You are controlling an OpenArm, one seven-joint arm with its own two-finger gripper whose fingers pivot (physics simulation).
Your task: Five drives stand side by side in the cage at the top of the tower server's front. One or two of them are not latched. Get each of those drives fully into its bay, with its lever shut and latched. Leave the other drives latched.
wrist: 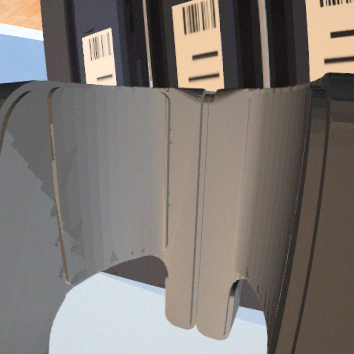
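Observation:
My gripper (216, 211) is shut, its two fingers together with no thing between them. It covers the middle of the wrist view, in front of the cage (56, 50). Above the finger bodies, parts of three dark drives show side by side: a left drive (99, 20) with a small barcode label, a middle drive (199, 47) with a wider label, and a right drive (331, 50) whose larger label is cut off by the view's edge. The levers and latches of these drives are hidden behind the gripper, so I cannot tell which are latched.
Thin light dividers (148, 42) (264, 45) stand between the drives. The cage's dark outer wall is at the left, with a blue wall (20, 57) and a bit of wooden surface (17, 11) beyond it. A dark cage edge shows behind the fingers, above a pale surface (115, 320).

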